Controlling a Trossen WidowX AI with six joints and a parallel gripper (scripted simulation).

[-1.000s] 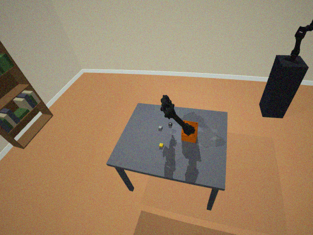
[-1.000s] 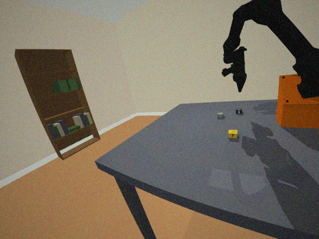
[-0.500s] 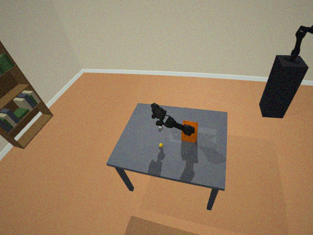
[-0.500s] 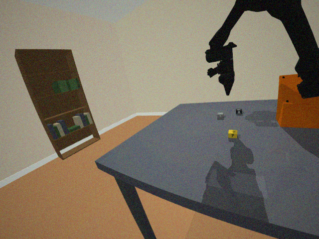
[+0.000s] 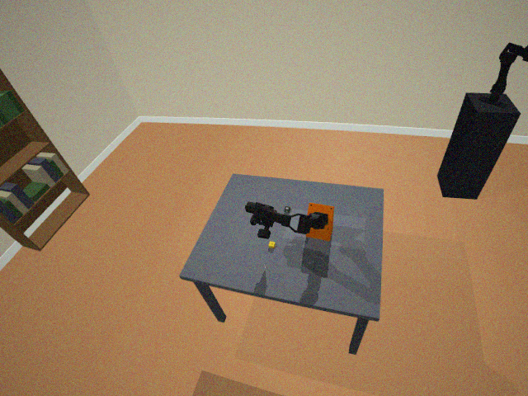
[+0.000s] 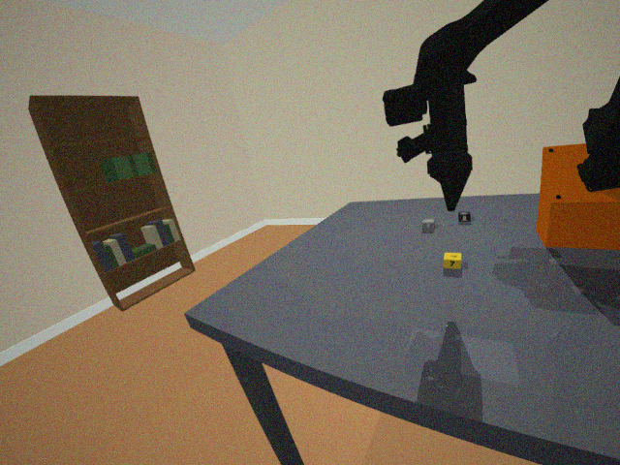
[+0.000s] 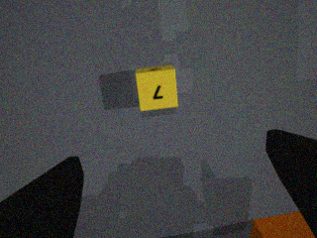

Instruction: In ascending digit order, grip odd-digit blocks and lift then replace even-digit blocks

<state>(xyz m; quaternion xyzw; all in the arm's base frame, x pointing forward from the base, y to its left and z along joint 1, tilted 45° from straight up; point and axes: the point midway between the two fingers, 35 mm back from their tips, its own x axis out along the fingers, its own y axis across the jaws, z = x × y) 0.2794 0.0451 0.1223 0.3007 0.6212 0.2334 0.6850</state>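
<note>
Right now my gripper tip is 5 cm short of the grey block, 23 cm to the left of it and 12 cm above it. Round my gripper tip: yellow block (12 cm below); then black block (5 cm behind, 29 cm to the right, 12 cm below).
</note>
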